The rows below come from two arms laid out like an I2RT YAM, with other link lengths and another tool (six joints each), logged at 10 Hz.
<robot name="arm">
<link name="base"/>
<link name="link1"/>
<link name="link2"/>
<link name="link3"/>
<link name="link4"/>
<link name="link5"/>
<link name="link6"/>
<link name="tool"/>
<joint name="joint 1" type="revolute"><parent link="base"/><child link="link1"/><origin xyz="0 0 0.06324" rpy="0 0 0"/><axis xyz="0 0 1"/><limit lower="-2.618" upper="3.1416"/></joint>
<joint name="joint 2" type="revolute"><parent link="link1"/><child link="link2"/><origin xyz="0.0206 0.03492 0.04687" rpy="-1.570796 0 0"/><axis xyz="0 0 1"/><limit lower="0" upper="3.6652"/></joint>
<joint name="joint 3" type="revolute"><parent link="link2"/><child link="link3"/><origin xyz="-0.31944 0 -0.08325" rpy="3.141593 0 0"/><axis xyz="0 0 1"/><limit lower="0" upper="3.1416"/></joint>
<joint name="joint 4" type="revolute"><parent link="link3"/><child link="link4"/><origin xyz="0.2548 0.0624 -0.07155" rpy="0 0 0"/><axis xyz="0 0 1"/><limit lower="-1.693" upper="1.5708"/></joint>
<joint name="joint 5" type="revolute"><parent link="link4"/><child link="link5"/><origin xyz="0.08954 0.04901 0.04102" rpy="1.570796 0 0"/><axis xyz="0 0 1"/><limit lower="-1.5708" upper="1.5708"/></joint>
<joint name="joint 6" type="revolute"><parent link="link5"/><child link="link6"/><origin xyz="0.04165 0 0.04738" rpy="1.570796 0 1.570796"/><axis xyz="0 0 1"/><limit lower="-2.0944" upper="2.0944"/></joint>
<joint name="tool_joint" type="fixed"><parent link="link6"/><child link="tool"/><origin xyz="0.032 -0.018 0.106" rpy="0 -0.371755 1.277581"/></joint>
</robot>
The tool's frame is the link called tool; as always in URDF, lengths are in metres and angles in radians.
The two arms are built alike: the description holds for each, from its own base.
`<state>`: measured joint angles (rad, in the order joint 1, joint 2, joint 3, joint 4, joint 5, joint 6); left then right.
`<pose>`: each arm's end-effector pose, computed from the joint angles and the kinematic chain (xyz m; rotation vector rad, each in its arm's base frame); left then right.
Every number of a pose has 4 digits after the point. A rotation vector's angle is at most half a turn.
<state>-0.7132 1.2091 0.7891 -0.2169 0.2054 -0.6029 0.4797 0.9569 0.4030 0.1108 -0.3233 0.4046</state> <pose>0.2395 -0.2914 0.2525 -0.2674 2.0908 -0.9416 0.2743 0.1365 0.1919 -0.4181 1.6295 0.7465</pose>
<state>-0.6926 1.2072 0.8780 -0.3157 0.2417 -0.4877 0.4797 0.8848 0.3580 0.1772 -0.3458 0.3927</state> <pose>0.2386 -0.2921 0.2742 -0.1393 2.0771 -0.9391 0.2655 0.1358 0.2063 -0.4349 1.5264 0.7709</pose>
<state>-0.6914 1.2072 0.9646 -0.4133 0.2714 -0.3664 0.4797 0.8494 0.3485 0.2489 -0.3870 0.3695</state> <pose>0.2312 -0.2951 0.2942 0.0113 2.0592 -0.9394 0.2617 0.1410 0.2292 -0.4715 1.4112 0.8041</pose>
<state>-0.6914 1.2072 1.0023 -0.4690 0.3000 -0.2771 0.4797 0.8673 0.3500 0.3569 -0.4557 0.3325</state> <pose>0.2229 -0.2963 0.3004 0.1243 2.0521 -0.9432 0.2616 0.1527 0.2520 -0.5356 1.2895 0.8494</pose>
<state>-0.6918 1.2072 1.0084 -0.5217 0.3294 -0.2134 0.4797 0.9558 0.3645 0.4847 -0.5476 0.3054</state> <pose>0.2126 -0.2950 0.2937 0.2079 2.0802 -0.9424 0.2677 0.1713 0.2650 -0.6064 1.2029 0.9156</pose>
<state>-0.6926 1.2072 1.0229 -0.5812 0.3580 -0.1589 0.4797 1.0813 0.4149 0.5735 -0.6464 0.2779</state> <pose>0.2023 -0.2932 0.2901 0.2807 2.1077 -0.9465 0.2803 0.1939 0.2725 -0.6824 1.1511 0.9881</pose>
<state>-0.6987 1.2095 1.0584 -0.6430 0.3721 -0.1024 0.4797 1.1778 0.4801 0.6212 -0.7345 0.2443</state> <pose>0.1939 -0.2927 0.2941 0.3565 2.1130 -0.9462 0.2911 0.2133 0.2836 -0.7561 1.0908 1.0453</pose>
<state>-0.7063 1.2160 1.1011 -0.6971 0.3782 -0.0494 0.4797 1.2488 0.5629 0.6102 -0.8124 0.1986</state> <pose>0.1880 -0.2934 0.3008 0.4272 2.1059 -0.9435 0.3007 0.2301 0.2966 -0.8305 1.0372 1.0887</pose>
